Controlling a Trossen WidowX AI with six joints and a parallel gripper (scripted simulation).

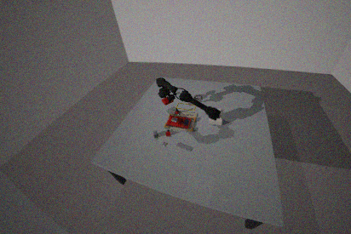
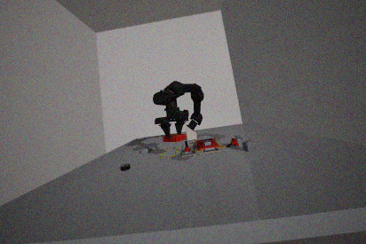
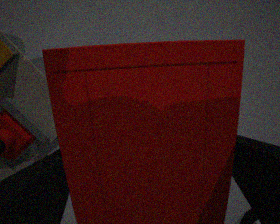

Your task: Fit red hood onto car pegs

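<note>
The jig lies 150 mm behind my gripper tip, 160 mm to the left of it and 90 mm below it. Round my gripper tip: red hood: right at my gripper tip.
</note>
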